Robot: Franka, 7 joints.
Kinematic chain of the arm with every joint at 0, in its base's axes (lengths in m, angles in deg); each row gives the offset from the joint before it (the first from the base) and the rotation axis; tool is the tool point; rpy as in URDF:
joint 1: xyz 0 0 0.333 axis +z
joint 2: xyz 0 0 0 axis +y
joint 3: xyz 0 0 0.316 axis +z
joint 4: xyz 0.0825 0 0 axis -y
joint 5: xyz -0.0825 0 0.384 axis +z
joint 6: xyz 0 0 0 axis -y
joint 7: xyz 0.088 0 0 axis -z
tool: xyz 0 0 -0.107 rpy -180 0 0
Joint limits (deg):
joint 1: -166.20..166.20
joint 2: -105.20..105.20
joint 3: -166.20..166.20
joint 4: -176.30..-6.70
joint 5: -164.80..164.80
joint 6: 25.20..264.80
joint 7: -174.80..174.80
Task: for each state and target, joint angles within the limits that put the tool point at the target. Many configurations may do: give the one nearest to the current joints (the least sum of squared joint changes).
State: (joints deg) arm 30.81 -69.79 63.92 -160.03 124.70 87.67 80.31
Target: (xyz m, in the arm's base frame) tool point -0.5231 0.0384 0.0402
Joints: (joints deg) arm 56.23 -81.28 116.20 -120.85 126.72 83.23 80.31
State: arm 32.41 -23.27 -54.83 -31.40 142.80 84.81 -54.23
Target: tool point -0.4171 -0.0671 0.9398
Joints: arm 22.87 -36.01 -52.43 -6.70 144.19 55.60 -54.23
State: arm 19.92 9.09 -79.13 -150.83 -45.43 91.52 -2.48
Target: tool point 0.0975 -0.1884 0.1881
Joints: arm 28.09 3.40 -70.47 -165.74 -39.13 92.18 -2.48
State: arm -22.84 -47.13 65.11 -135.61 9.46 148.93 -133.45
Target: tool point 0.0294 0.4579 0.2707
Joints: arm -1.54 -43.51 94.00 -144.77 8.84 144.90 -133.45
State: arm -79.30 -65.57 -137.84 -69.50 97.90 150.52 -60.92
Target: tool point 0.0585 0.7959 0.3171
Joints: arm -108.54 -52.90 -153.38 -64.67 97.82 156.64 -60.92
